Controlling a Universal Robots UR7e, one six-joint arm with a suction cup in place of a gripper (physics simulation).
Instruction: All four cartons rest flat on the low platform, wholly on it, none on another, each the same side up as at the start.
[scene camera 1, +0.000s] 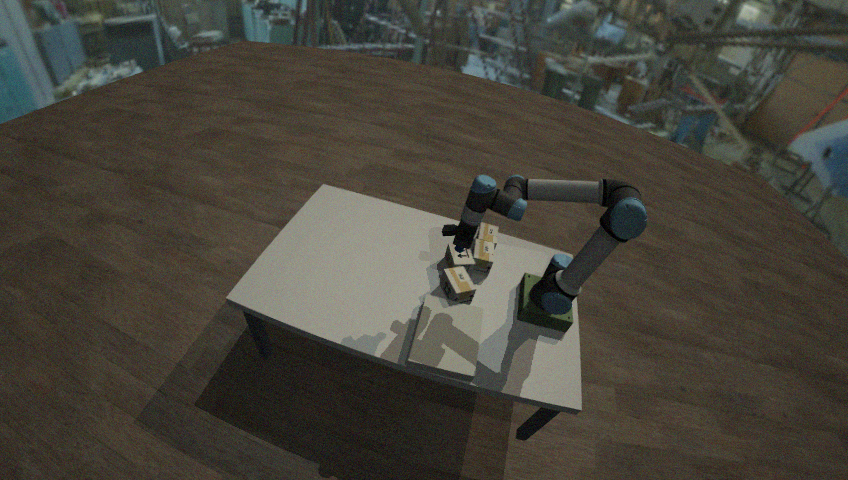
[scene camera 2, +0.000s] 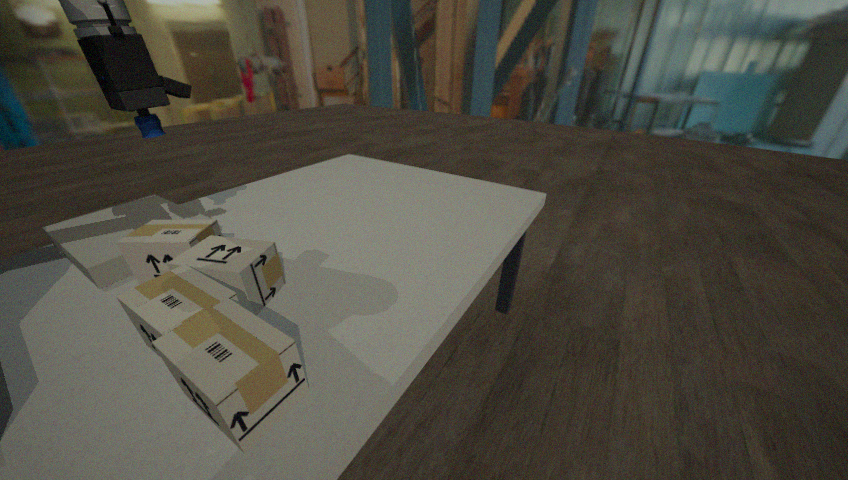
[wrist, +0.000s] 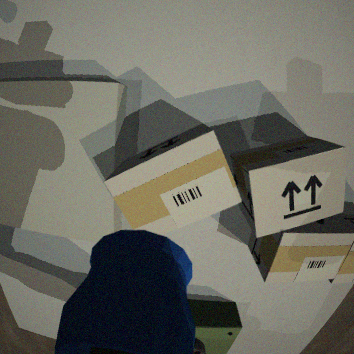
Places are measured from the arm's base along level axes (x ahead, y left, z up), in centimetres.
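Pixels of known places: end effector, tool point: (scene camera 1: 458, 248) (scene camera 2: 154, 135) (wrist: 139, 271).
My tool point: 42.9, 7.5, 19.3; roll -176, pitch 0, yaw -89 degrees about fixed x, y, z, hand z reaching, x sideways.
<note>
Ahead of a thing's pixels: the offset from my tool point to its top centre, as dx, dy, dz. "pt": to the spot under its first point. Level surfaces: height alone.
My suction cup (scene camera 1: 459, 248) (scene camera 2: 151, 135) (wrist: 142, 234) is off and bare, above the cartons. A carton with tape and a barcode on top @[pt -3.9, +1.0, -16.8] (scene camera 1: 458, 283) (scene camera 2: 169, 231) (wrist: 175, 185) stands on the table beside the low platform @[-5.7, +22.7, -21.6] (scene camera 1: 455, 364) (scene camera 2: 95, 236) (wrist: 65, 200). A second carton @[-1.6, -17.7, -17.2] (scene camera 1: 458, 255) (scene camera 2: 223, 252) (wrist: 300, 195) has two arrows on its top face. A third carton @[-11.3, -24.1, -16.8] (scene camera 1: 484, 251) (scene camera 2: 166, 302) (wrist: 312, 257) and a fourth carton @[-11.6, -37.8, -16.8] (scene camera 1: 488, 230) (scene camera 2: 223, 353) stand end to end, tape and barcode up. In the wrist view the fourth is largely cut off.
The white table @[dz -26.4] (scene camera 1: 333, 255) (scene camera 2: 380, 220) carries the cartons, the platform and the arm's green base (scene camera 1: 544, 318) (wrist: 217, 325). The platform lies near one long table edge. The arm's upper links reach over the table from the base. Shadows fall across the platform.
</note>
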